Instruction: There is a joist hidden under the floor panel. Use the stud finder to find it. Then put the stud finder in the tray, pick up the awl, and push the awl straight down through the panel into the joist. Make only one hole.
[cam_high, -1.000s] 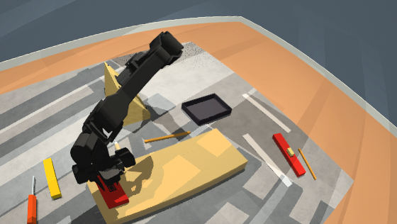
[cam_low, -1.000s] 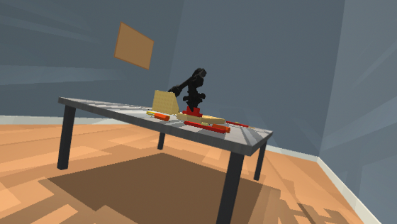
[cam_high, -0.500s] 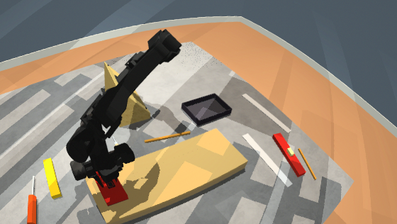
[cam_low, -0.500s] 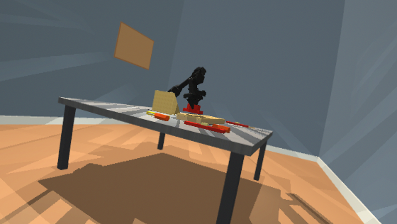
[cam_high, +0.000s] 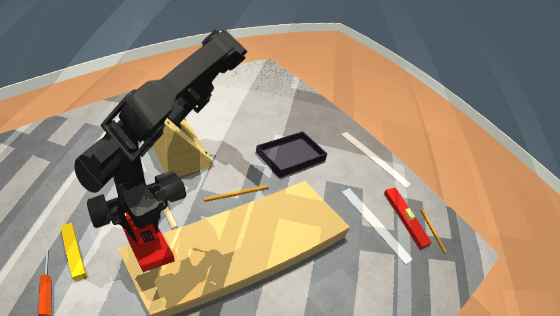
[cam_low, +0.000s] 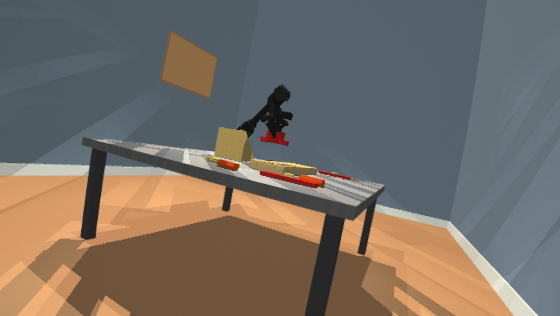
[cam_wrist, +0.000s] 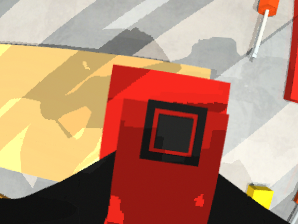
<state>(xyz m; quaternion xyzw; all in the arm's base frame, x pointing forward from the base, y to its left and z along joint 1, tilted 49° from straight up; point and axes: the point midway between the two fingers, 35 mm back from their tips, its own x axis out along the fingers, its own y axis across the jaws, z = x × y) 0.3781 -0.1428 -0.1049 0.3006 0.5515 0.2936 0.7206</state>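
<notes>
The dark tray is 27 cm behind my gripper tip, 50 cm to the left of it and 15 cm below it. Round my gripper tip: awl: 20 cm behind, 9 cm to the left, 15 cm below; yellow bar: 13 cm behind, 20 cm to the right, 15 cm below; stud finder: 1 cm ahead, 2 cm above.
</notes>
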